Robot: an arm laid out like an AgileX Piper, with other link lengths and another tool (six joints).
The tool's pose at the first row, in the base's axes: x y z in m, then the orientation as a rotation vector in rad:
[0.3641, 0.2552, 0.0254, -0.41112, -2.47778, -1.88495]
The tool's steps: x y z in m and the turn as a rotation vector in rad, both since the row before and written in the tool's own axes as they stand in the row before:
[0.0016, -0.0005, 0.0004, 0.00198, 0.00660, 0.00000]
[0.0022, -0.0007, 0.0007, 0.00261, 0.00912, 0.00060]
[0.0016, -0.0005, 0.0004, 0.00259, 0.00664, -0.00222]
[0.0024, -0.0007, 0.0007, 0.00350, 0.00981, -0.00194]
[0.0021, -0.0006, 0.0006, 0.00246, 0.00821, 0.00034]
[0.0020, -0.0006, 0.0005, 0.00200, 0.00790, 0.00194]
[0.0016, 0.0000, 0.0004, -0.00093, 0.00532, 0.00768]
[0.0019, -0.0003, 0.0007, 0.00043, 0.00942, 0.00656]
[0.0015, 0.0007, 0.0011, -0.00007, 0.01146, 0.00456]
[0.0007, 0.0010, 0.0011, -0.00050, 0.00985, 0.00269]
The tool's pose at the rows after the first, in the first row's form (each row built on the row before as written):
[0.3625, 0.2558, 0.0251, -0.40419, -2.47532, -1.88057]
[0.3603, 0.2567, 0.0246, -0.39535, -2.47139, -1.87446]
[0.3587, 0.2573, 0.0243, -0.38583, -2.47085, -1.87008]
[0.3563, 0.2582, 0.0238, -0.37338, -2.46884, -1.86352]
[0.3542, 0.2590, 0.0234, -0.36529, -2.46545, -1.85790]
[0.3522, 0.2597, 0.0230, -0.35943, -2.46082, -1.85237]
[0.3507, 0.2603, 0.0232, -0.36299, -2.45173, -1.84919]
[0.3489, 0.2612, 0.0231, -0.36102, -2.44185, -1.84354]
[0.3477, 0.2627, 0.0237, -0.35473, -2.43151, -1.83874]
[0.3473, 0.2641, 0.0245, -0.34797, -2.42302, -1.83564]

